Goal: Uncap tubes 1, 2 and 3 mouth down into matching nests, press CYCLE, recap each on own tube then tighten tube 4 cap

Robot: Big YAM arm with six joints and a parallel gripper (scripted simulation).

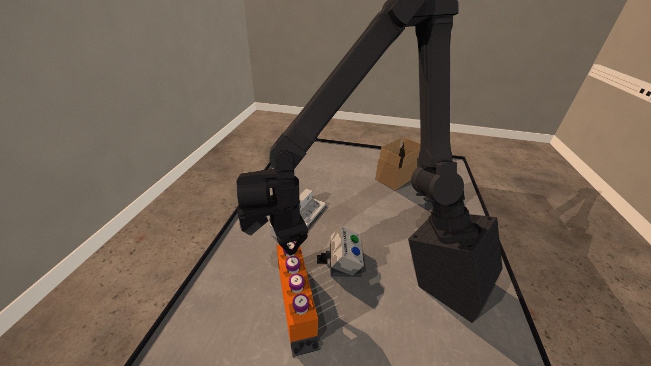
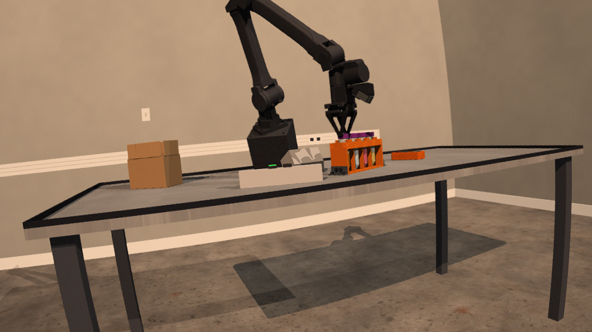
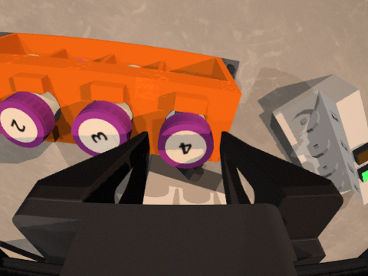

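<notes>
Right now my hand is 180 mm past the green key, 80 mm to the left of it and 60 mm above it. Also, from my hand: blue key: 180 mm behind, 60 mm below, 40 mm to the right; key housing: 160 mm behind, 70 mm to the right, 70 mm below; cardboard box: 510 mm to the right, 390 mm behind, 60 mm below.
</notes>
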